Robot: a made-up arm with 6 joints. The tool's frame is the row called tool.
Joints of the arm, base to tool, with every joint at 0 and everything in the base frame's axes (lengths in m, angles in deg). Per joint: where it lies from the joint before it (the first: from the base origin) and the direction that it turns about. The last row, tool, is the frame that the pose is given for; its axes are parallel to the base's.
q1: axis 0 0 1 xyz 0 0 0.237
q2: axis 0 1 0 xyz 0 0.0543 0
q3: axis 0 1 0 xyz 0 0 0.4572
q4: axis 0 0 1 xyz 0 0 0.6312
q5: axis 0 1 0 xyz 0 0 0
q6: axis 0 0 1 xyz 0 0 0.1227
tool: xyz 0 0 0
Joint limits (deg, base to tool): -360..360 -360..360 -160..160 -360..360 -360..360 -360..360
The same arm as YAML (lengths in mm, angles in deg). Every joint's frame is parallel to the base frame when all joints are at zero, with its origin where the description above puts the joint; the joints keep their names.
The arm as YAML. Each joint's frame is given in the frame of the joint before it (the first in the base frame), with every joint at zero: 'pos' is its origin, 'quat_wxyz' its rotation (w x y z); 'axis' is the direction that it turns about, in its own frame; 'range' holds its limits. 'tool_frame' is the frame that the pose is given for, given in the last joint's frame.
length_unit: mm
angle_unit: deg
joints:
  - joint: q1
    pos: [0.0, 0.0, 237.0]
    quat_wxyz: [1.0, 0.0, 0.0, 0.0]
    axis: [0.0, 0.0, 1.0]
    range: [-360.0, 360.0]
  - joint: q2
    pos: [0.0, 54.3, 0.0]
    quat_wxyz: [1.0, 0.0, 0.0, 0.0]
    axis: [0.0, 1.0, 0.0]
    range: [-360.0, 360.0]
  - joint: q3
    pos: [0.0, 0.0, 457.2]
    quat_wxyz: [1.0, 0.0, 0.0, 0.0]
    axis: [0.0, 1.0, 0.0]
    range: [-160.0, 160.0]
  - joint: q4
    pos: [0.0, 0.0, 631.2]
    quat_wxyz: [1.0, 0.0, 0.0, 0.0]
    axis: [0.0, 0.0, 1.0]
    range: [-360.0, 360.0]
  - joint: q5
    pos: [0.0, 0.0, 0.0]
    quat_wxyz: [1.0, 0.0, 0.0, 0.0]
    axis: [0.0, 1.0, 0.0]
    range: [-360.0, 360.0]
  - joint: q6
    pos: [0.0, 0.0, 122.7]
    quat_wxyz: [1.0, 0.0, 0.0, 0.0]
    axis: [0.0, 0.0, 1.0]
    range: [-360.0, 360.0]
tool_frame:
  pos: [0.0, 0.0, 0.0]
  quat_wxyz: [1.0, 0.0, 0.0, 0.0]

